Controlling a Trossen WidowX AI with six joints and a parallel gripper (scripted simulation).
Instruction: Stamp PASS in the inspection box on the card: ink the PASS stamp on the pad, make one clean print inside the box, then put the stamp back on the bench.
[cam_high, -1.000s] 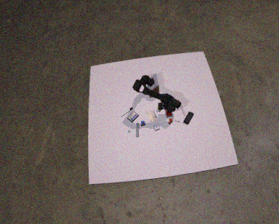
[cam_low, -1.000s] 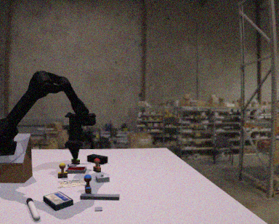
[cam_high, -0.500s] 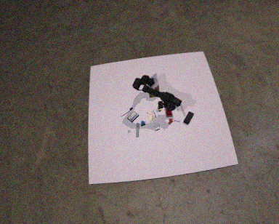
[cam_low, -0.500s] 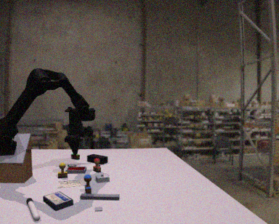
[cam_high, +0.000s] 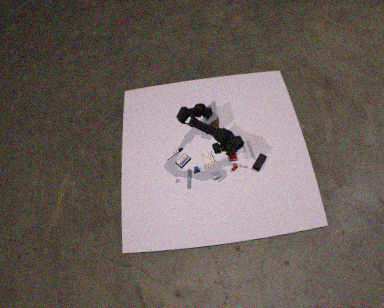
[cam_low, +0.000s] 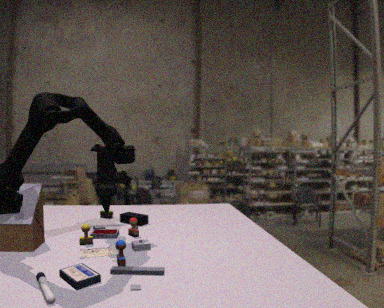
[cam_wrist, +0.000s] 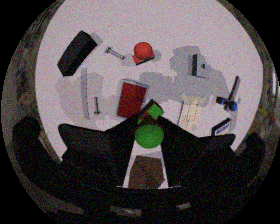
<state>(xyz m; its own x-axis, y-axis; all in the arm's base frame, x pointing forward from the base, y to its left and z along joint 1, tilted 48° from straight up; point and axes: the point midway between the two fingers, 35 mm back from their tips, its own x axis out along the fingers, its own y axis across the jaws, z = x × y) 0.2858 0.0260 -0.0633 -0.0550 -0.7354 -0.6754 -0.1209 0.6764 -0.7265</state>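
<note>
Right now the cream card is 1 cm behind my gripper tip, 12 cm to the right of it and 10 cm below it. Round my gripper tip: green-knobbed stamp (right at my gripper tip); then ink pad (1 cm behind, 3 cm to the left, 9 cm below); then yellow-knobbed stamp (6 cm behind, 5 cm to the right, 8 cm below).
</note>
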